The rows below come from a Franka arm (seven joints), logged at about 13 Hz.
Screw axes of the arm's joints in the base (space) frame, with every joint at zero. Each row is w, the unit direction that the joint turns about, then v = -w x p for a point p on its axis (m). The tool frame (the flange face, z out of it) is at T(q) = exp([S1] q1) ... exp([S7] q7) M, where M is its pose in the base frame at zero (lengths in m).
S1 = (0, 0, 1, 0, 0, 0)
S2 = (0, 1, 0, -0.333, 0, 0)
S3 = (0, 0, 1, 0, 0, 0)
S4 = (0, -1, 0, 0.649, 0, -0.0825)
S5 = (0, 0, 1, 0, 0, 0)
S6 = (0, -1, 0, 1.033, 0, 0)
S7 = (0, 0, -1, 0, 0.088, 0)
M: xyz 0.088 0 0.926 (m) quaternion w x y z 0 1 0 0
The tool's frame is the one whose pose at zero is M.
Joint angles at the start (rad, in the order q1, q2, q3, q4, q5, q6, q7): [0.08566 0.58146 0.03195 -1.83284 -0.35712 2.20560 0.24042]
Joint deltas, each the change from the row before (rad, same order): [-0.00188 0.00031 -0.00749 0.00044 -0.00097 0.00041 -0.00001]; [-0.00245 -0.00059 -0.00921 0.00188 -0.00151 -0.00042 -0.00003]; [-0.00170 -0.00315 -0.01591 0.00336 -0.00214 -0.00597 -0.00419]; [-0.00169 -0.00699 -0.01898 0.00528 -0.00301 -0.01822 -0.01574]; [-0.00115 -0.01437 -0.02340 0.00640 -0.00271 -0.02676 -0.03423]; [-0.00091 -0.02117 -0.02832 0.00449 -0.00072 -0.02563 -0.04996]
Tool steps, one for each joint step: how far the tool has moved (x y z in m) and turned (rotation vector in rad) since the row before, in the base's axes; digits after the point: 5 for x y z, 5 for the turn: [0.00069 -0.00561 -0.00001 -0.00457 -0.00093 -0.00732]; [0.00129 -0.00701 0.00108 -0.00595 -0.00260 -0.00911]; [0.00168 -0.01081 0.00300 -0.01102 -0.00065 -0.01086]; [0.00135 -0.01326 0.00559 -0.01503 0.00826 -0.00504]; [0.00133 -0.01590 0.01043 -0.01573 0.01370 0.00612]; [0.00090 -0.01847 0.01436 -0.01231 0.01354 0.01467]
